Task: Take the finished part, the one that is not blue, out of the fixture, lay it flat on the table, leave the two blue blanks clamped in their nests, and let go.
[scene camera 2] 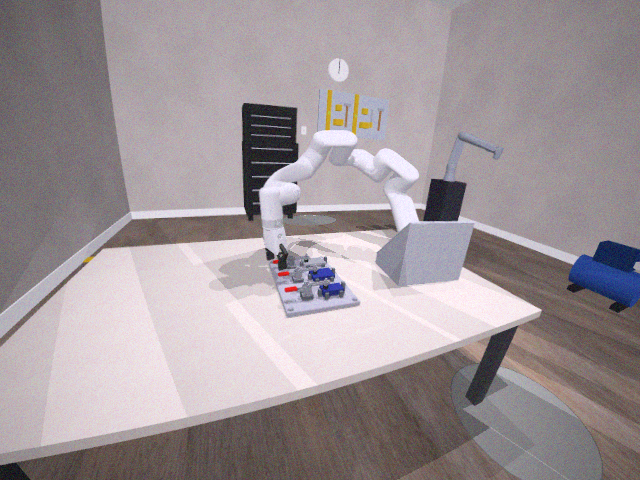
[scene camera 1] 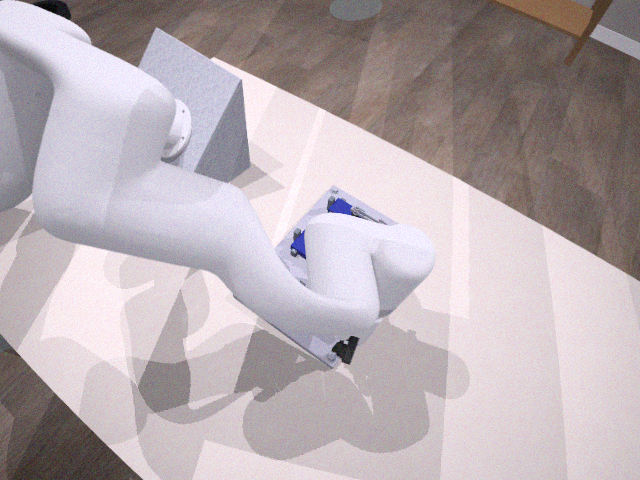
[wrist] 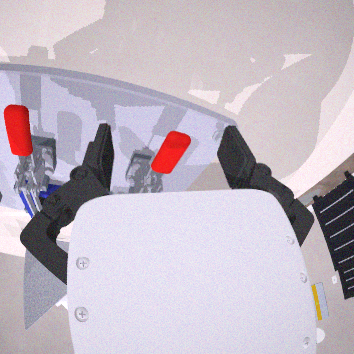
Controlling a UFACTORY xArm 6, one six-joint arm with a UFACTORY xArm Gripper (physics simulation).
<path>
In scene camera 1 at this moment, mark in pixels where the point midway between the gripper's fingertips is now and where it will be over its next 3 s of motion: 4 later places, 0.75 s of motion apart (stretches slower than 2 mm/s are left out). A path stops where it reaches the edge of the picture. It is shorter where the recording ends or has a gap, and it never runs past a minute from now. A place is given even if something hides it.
My gripper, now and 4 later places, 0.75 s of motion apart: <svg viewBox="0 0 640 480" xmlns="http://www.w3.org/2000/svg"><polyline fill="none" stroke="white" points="346,328 337,324 308,289 294,314 310,314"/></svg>
</path>
